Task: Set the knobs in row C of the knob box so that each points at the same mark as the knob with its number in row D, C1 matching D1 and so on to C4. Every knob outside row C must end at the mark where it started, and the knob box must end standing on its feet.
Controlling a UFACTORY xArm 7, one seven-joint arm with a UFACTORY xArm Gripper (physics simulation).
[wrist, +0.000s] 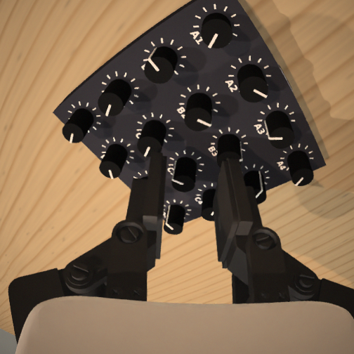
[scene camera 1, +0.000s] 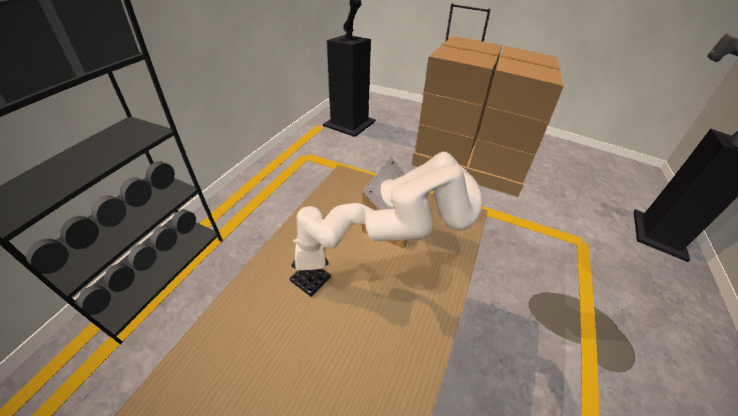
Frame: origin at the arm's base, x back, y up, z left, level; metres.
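Where they show: gripper, fingertip midpoint: [scene camera 1: 310, 276].
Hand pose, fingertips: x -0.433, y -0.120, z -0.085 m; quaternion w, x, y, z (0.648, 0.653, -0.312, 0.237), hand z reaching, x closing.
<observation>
After its pixels a point has its place.
The black knob box [scene camera 1: 310, 282] @(x -0.445, y -0.136, z -0.077 m) [wrist: 175, 92] sits flat, knobs up, below my gripper [scene camera 1: 310, 267] @(x -0.433, y -0.120, z -0.085 m) [wrist: 191, 178]. The gripper is partly open and empty. In the wrist view its fingertips appear either side of knob C3 [wrist: 185, 173], whose line points to the lower left. Knob C1 [wrist: 115, 97] and D1 [wrist: 78, 125] point down, slightly left. C2 [wrist: 152, 136] points down-left; D2 [wrist: 114, 160] points down, slightly right. D4 [wrist: 174, 219] points down-right. The left finger hides most of D3, and the right finger partly covers C4 [wrist: 209, 204] and B3 [wrist: 229, 146].
Knobs A1 [wrist: 216, 30], A2 [wrist: 251, 82], A3 [wrist: 279, 129] and A4 [wrist: 300, 167] run along the right side. Knobs B1 [wrist: 161, 65] and B2 [wrist: 198, 111] stand beside row C. The box rests on a wooden surface [scene camera 1: 320, 356] @(x -0.633, y -0.159, z 0.110 m); a weight rack [scene camera 1: 178, 139] stands at the left.
</observation>
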